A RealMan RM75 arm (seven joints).
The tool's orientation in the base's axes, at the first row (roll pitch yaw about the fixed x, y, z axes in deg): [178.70, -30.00, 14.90]
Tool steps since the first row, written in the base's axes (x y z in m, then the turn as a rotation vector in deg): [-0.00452, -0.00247, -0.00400, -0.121, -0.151, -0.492]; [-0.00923, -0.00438, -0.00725, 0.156, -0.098, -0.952]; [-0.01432, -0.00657, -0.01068, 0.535, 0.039, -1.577]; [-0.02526, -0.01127, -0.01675, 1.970, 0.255, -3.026]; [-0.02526, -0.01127, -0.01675, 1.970, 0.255, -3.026]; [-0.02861, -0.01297, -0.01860, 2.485, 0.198, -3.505]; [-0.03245, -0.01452, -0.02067, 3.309, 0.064, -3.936]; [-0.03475, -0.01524, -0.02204, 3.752, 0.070, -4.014]
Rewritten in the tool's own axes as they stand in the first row. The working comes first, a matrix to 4 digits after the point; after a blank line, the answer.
The tool's axes in the first row as the columns of a matrix, in the base's axes (used below as rounded here):
[0.8369, 0.2461, 0.4889]
[0.2227, -0.9690, 0.1066]
[0.5000, 0.0196, -0.8658]

[-0.00633, 0.00120, 0.00099, -0.381, 0.107, 0.351]; [-0.01233, 0.00183, 0.00130, -0.367, 0.115, 0.890]; [-0.01879, 0.00263, 0.00155, -0.332, 0.063, 1.631]; [-0.03202, 0.00438, 0.00095, 0.192, 0.178, 3.610]; [-0.03202, 0.00438, 0.00095, 0.192, 0.178, 3.610]; [-0.03613, 0.00516, 0.00073, 0.371, 0.351, 4.271]; [-0.04073, 0.00568, 0.00048, 0.816, 0.675, 5.032]; [-0.04350, 0.00578, 0.00047, 1.149, 0.777, 5.317]
